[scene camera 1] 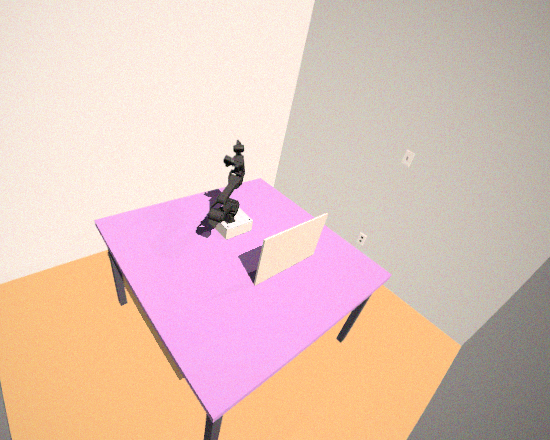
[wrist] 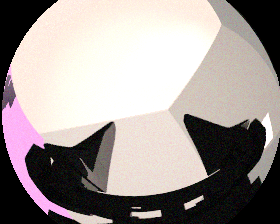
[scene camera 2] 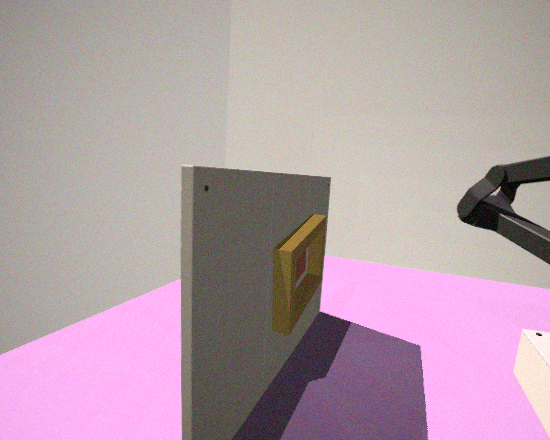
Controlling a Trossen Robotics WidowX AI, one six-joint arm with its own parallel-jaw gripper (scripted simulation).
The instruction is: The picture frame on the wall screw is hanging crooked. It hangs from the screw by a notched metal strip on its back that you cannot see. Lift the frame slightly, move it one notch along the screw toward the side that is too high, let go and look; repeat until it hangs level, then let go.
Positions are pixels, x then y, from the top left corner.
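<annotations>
The wrist view leaves a yellow picture frame out of frame, and scene camera 1 does not show the yellow picture frame, hidden by a grey wall panel. Still, I see the yellow picture frame in scene camera 2 (298, 259).
</annotations>
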